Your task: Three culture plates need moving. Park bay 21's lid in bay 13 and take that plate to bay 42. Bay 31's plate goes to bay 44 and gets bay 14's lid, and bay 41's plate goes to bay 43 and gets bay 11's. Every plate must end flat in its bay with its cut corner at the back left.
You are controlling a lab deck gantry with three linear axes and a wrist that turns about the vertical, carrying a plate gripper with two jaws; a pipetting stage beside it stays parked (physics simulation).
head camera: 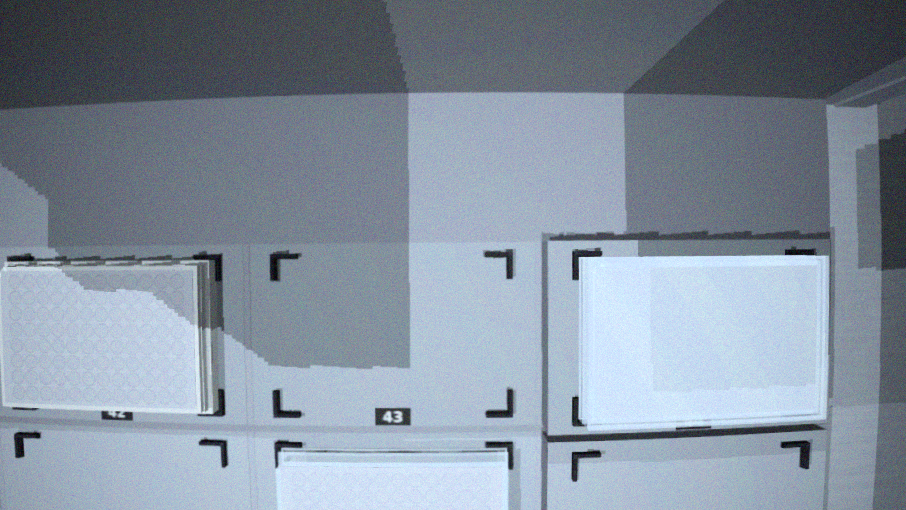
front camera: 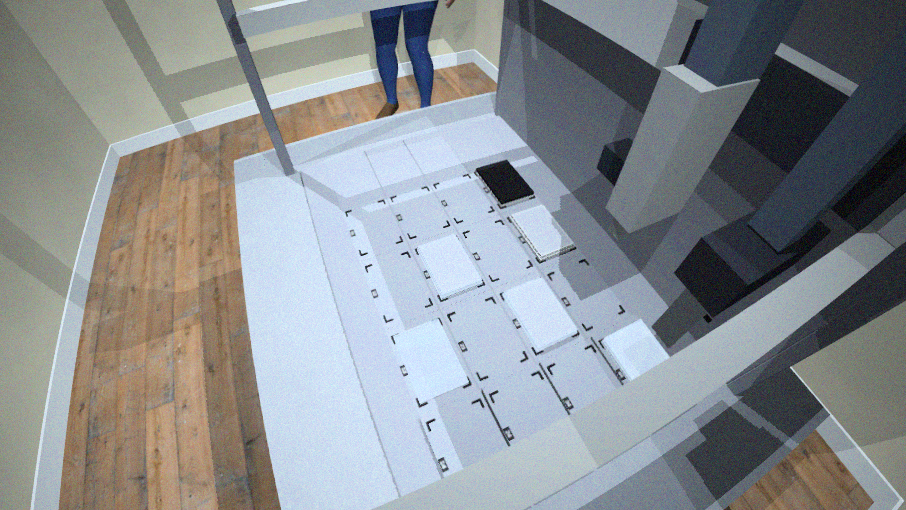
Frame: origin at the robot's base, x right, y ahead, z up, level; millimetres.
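Where they show: gripper, between the fingertips: (front camera: 682, 323); robot's base, origin of its link: (front camera: 346, 212).
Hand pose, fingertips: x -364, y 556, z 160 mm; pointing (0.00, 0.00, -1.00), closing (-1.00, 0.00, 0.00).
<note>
Things, the pixels of their top centre, and the offset from my fingertips. "pt": a spot on its surface instead.
- black-topped plate, centre of its top: (front camera: 504, 179) dx +0, dy -492, dz -143 mm
- pale plate with round wells, centre of its top: (head camera: 94, 338) (front camera: 542, 228) dx +0, dy -328, dz -145 mm
- Bay 43, a spot on its surface: (head camera: 393, 329) pt dx -3, dy -163, dz -160 mm
- smooth white plate, centre of its top: (head camera: 713, 342) (front camera: 645, 358) dx +0, dy +0, dz -128 mm
- flat pale lid, centre of its top: (front camera: 429, 358) dx +321, dy -164, dz -152 mm
- bay 22, a spot on its surface: (front camera: 448, 264) pt dx +216, dy -324, dz -145 mm
- bay 33, a spot on its surface: (head camera: 393, 487) pt dx +79, dy -162, dz -145 mm
A black-topped plate (front camera: 505, 182) lies in bay 41. A pale plate with round wells (front camera: 542, 232) (head camera: 101, 338) lies in bay 42. Bay 43 (front camera: 592, 281) (head camera: 393, 329) holds no plate. A smooth white plate (front camera: 632, 347) (head camera: 703, 342) lies level in bay 44; I cannot tell whether a lid covers it. A flat pale lid (front camera: 431, 357) lies in bay 13. Bay 31 shows bare. Lids in bays 11 and 14 cannot be made out. My gripper (front camera: 679, 323) hangs at the back by bay 44, one jaw showing, the other hidden; its opening and the cut corners cannot be told.
Other pale plates lie in bay 22 (front camera: 448, 264) and bay 33 (front camera: 538, 313) (head camera: 393, 487). A grey frame beam (front camera: 634, 408) crosses the right front of the front view and hides part of the deck. The pale block of the pipetting stage (front camera: 681, 148) stands behind the back row.
</note>
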